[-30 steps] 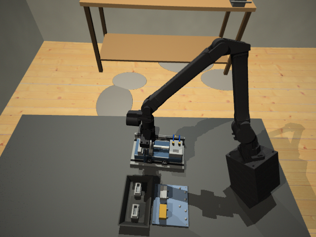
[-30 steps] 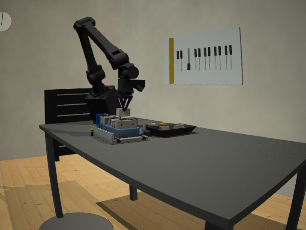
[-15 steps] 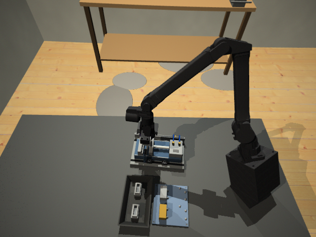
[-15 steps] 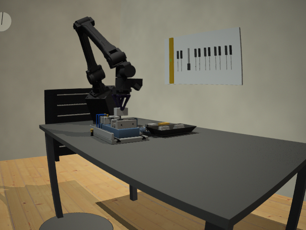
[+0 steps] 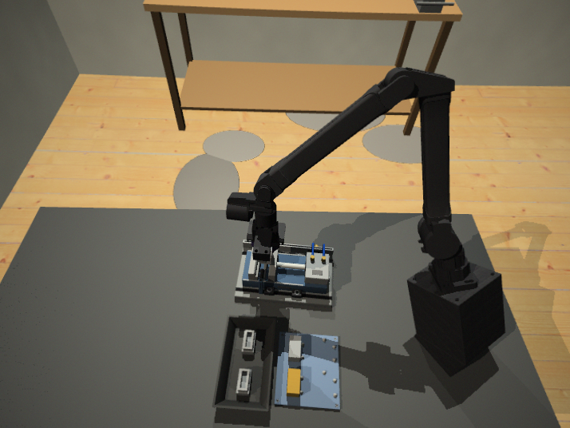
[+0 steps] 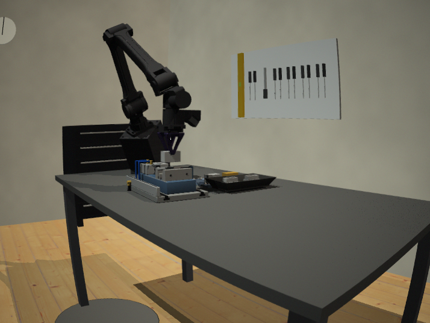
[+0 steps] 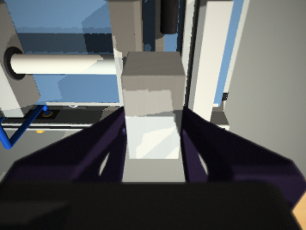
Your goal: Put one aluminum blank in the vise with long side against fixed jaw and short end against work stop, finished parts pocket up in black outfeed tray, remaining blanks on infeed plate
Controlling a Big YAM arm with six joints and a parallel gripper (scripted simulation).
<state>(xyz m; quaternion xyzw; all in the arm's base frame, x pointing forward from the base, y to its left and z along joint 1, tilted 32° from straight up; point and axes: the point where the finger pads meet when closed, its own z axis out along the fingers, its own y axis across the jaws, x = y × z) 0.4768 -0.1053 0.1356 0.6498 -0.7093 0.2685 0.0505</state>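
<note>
Now: hand 70 mm above the fixed jaw and 40 mm short of it. From my hand the other things lie so: moving jaw 70 mm below, 20 mm behind, 10 mm to the left; then gray aluminum blank 20 mm below; then work stop rod 60 mm below, 50 mm to the left, 20 mm ahead.
</note>
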